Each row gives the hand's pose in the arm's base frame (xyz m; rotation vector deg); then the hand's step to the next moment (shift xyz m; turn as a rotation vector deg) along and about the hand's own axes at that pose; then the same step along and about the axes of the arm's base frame.
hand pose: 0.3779 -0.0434 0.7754 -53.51 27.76 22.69
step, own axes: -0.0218 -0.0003 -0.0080 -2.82 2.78 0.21
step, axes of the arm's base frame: -0.0196 -0.0093 0.0083 -3.73 1.35 -0.17
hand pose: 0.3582 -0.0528 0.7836 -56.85 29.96 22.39
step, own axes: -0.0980 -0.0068 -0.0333 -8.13 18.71 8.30
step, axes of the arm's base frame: -0.0837 -0.0395 0.0468 -14.65 15.84 -4.42
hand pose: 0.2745 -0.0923 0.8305 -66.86 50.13 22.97
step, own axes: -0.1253 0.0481 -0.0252 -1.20 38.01 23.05
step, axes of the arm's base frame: -0.1202 0.0144 0.0633 -17.90 35.46 -20.00
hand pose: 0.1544 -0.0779 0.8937 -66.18 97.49 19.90
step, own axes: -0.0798 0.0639 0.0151 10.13 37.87 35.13
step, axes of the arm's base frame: -0.0409 0.0846 0.0430 -11.27 37.66 -35.01
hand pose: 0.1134 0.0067 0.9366 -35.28 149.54 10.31
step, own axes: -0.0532 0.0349 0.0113 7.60 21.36 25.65
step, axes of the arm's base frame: 0.0312 0.0546 0.0149 -5.55 21.81 -25.80
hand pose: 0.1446 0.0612 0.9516 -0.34 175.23 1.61
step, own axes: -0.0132 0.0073 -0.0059 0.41 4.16 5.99
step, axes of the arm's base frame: 0.0126 0.0072 0.0071 0.07 4.27 -5.93
